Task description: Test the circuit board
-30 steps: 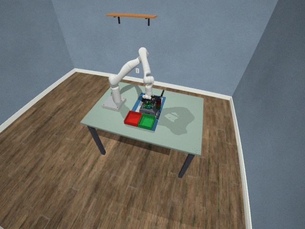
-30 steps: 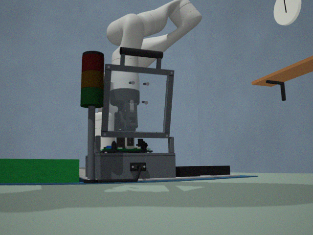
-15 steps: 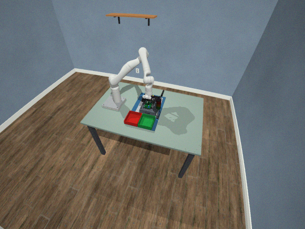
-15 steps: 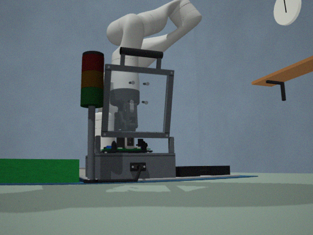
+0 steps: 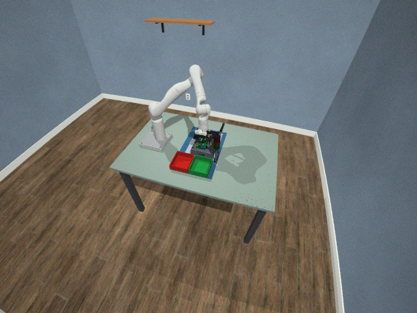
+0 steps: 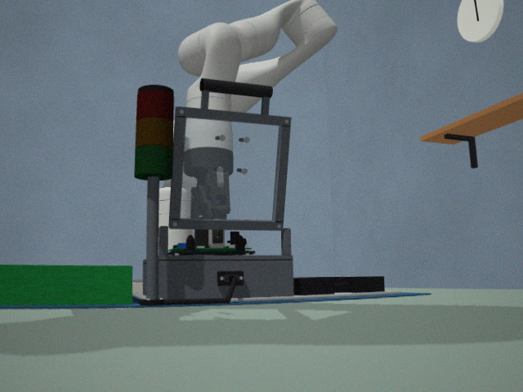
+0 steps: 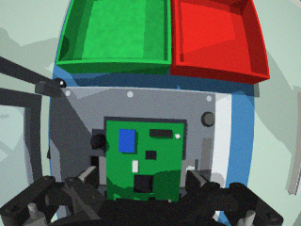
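My hand is right at the green circuit board. From my hand the other things lie so: red bin: 6 cm behind, 22 cm to the right, 6 cm below; then green bin: 8 cm ahead, 19 cm to the right, 6 cm below; then clear lid: 12 cm ahead, 2 cm to the left, 11 cm above.
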